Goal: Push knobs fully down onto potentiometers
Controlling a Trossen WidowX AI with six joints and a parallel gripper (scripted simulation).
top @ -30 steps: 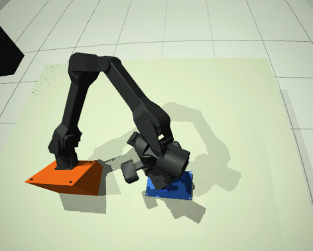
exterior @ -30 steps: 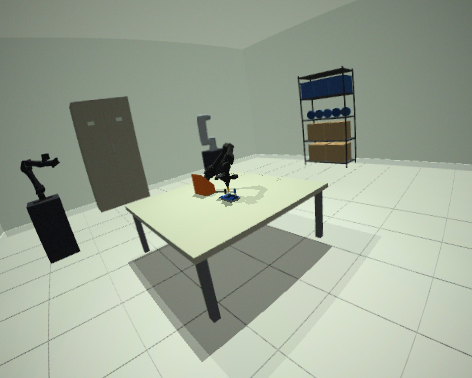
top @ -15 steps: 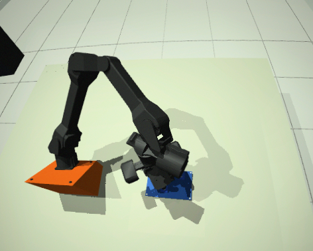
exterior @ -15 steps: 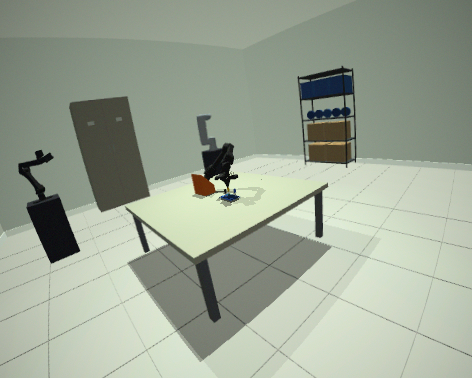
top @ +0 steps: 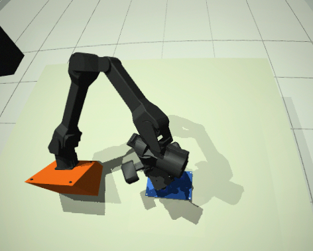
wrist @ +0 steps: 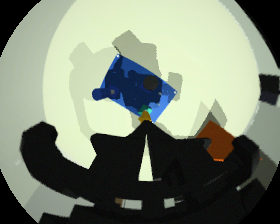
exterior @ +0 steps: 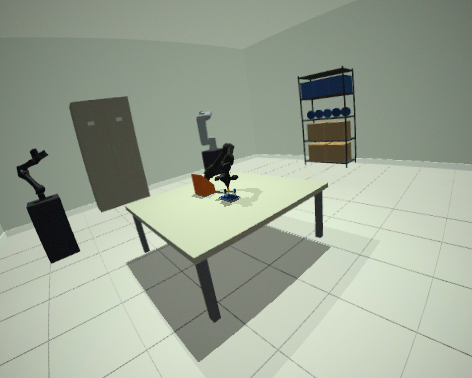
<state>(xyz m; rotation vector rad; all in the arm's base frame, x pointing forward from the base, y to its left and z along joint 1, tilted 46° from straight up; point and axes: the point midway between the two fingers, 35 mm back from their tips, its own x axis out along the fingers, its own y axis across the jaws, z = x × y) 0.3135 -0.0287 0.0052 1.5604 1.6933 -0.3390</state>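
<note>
Right now my gripper tip is 2 cm short of the black knob, 5 cm to the left of it and 1 cm above it. From my gripper tip the other things lie so: yellow knob (1 cm below).
</note>
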